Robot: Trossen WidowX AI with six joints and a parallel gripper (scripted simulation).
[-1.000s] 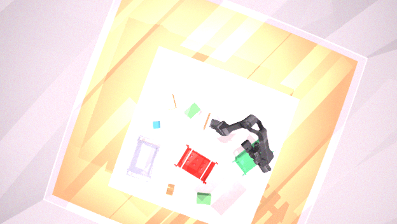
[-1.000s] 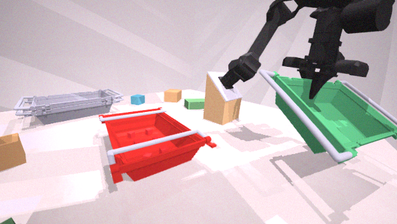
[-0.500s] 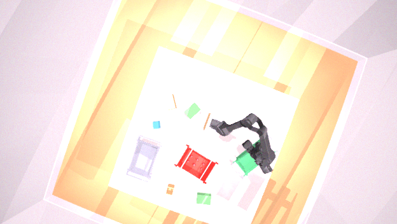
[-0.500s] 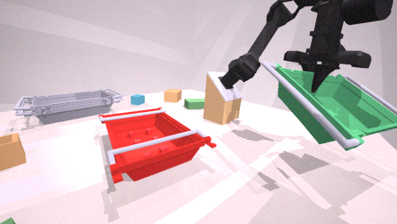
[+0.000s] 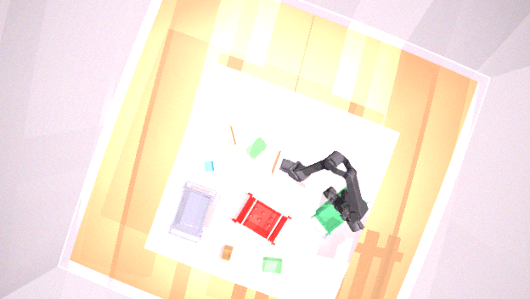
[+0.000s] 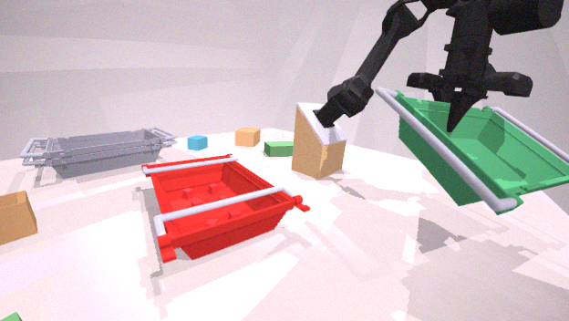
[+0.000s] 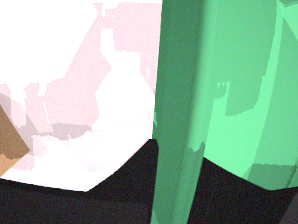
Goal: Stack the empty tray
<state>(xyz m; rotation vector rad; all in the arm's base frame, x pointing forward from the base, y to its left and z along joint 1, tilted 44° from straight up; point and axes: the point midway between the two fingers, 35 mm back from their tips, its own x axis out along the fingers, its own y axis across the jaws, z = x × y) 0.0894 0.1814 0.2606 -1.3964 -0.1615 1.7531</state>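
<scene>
Now: gripper tip 4 cm short of the green tray and 7 cm to the right of it. From my gripper tip the other things lie so: brown box 57 cm ahead, 45 cm to the right, 16 cm below; blue cube 9 cm ahead, 74 cm to the right, 16 cm below.
</scene>
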